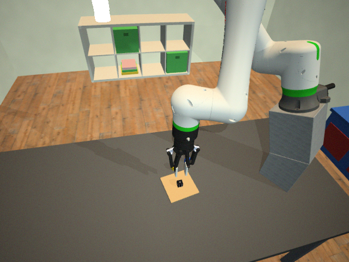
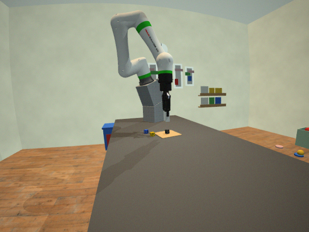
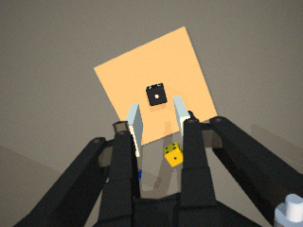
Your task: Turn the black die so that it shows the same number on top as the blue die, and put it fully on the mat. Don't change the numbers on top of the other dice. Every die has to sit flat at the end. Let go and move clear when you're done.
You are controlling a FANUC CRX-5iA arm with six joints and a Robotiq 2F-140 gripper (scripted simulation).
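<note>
My hand is 110 mm above the black die. Round my hand: blue die 80 mm behind, 120 mm to the right, 110 mm below; then yellow die 100 mm to the right, 110 mm below; then tan mat 120 mm below.
</note>
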